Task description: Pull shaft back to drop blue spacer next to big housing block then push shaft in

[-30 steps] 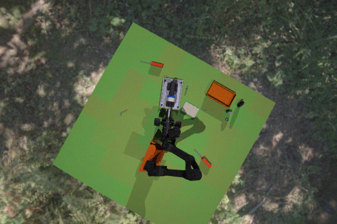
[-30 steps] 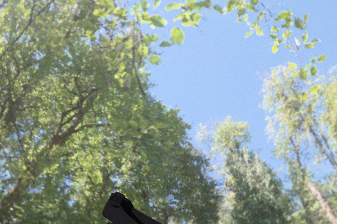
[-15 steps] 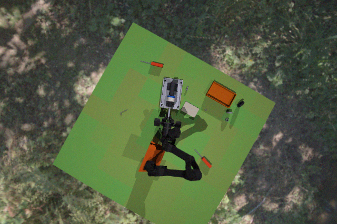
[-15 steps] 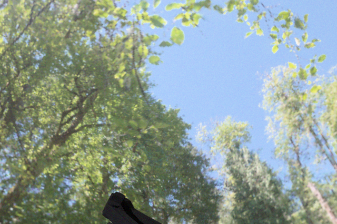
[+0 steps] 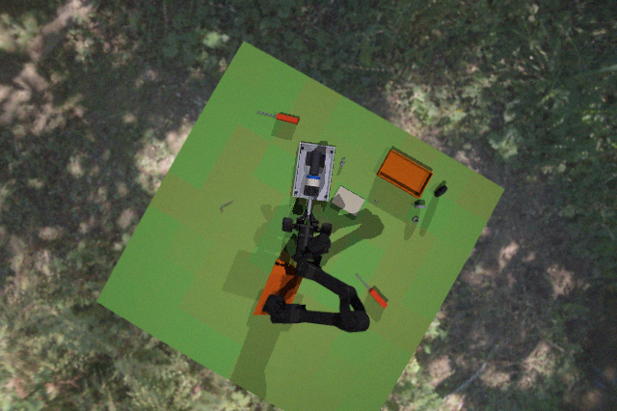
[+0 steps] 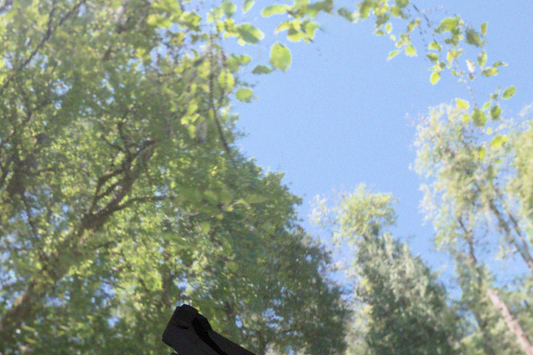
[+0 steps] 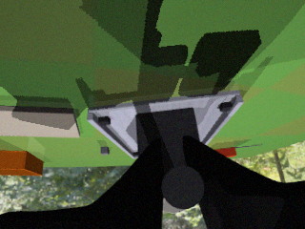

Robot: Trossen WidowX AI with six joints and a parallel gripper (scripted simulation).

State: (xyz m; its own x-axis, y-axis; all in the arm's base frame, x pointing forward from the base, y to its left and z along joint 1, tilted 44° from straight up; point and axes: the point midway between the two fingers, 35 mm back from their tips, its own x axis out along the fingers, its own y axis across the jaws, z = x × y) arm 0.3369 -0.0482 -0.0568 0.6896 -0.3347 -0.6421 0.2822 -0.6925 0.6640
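My gripper tip is 5 cm short of the grey shaft, 1 cm to the right of it and 2 cm below it. Round my gripper tip: beige plate 10 cm ahead, 14 cm to the right, 5 cm below; orange tray 30 cm ahead, 31 cm to the right, 5 cm below; blue spacer 13 cm ahead, 4 cm to the left, 2 cm above.
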